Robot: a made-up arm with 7 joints.
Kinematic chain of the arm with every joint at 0, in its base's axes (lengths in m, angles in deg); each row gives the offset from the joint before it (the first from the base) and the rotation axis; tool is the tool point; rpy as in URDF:
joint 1: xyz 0 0 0.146 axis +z
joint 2: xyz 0 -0.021 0.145 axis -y
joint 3: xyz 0 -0.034 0.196 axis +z
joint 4: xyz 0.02 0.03 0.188 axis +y
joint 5: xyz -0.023 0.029 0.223 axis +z
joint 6: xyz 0 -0.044 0.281 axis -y
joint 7: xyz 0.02 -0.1 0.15 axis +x
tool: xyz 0 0 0 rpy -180 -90 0
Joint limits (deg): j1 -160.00..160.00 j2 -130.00..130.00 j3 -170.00..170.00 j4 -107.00..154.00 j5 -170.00..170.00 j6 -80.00..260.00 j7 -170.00..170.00
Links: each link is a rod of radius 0.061 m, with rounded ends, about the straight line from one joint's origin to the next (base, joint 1, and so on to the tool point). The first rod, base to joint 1, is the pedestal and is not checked.
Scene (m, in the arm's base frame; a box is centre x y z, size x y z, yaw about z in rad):
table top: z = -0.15
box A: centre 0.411 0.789 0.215 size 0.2 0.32 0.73 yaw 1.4
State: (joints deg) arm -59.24 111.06 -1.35 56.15 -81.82 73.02 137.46
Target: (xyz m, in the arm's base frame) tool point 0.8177 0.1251 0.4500
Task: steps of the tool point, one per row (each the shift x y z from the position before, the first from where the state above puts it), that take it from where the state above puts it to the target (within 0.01 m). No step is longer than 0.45 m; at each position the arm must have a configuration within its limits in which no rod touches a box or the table.
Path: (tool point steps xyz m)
1: 0.3015 -0.0214 0.2910
2: 0.2919 -0.1970 0.2034
3: 0.1964 -0.3158 0.0871
4: 0.0641 -0.3419 -0.0299
5: -0.0478 -0.2789 -0.1213
6: 0.0594 0.1037 0.0387
7: 0.0811 0.1082 -0.0120
8: 0.0929 0.0970 -0.0675
9: 0.0908 0.0719 -0.1215
10: 0.0718 0.0373 -0.1679

